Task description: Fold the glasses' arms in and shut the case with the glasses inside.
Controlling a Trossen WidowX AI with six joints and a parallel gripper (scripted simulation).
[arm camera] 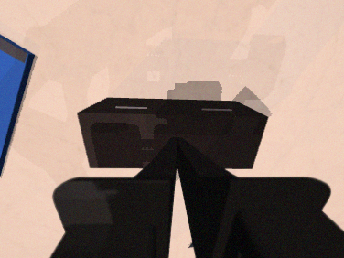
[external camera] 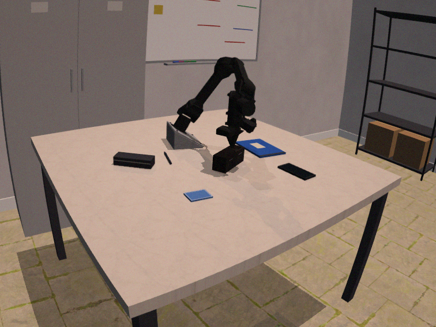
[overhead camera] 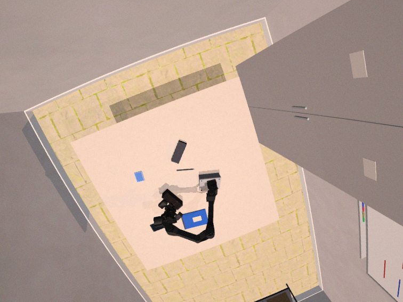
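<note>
The black lid is 6 cm below my hand and 1 cm behind it. The rest, counted from my hand: glasses case: 7 cm below, 1 cm behind; small blue card: 25 cm to the right, 17 cm ahead, 11 cm below; black box: 35 cm to the right, 17 cm behind, 9 cm below.
</note>
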